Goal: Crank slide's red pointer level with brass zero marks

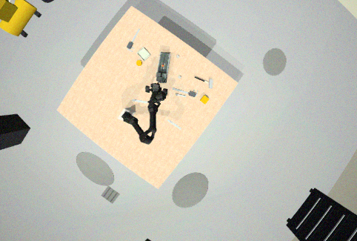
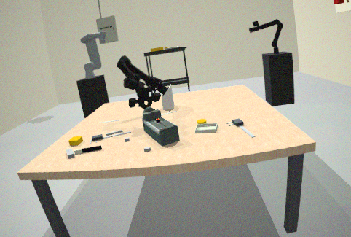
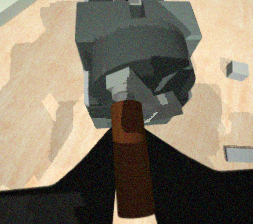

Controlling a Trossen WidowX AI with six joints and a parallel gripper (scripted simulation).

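The crank is 10 mm to the right of my gripper tip and 20 mm above it. Round my gripper tip: red pointer (150 mm ahead, 70 mm to the left, 10 mm below); then brown crank handle (10 mm behind, 10 mm to the right, 30 mm above); then yellow disc (40 mm ahead, 280 mm to the left, 80 mm below).
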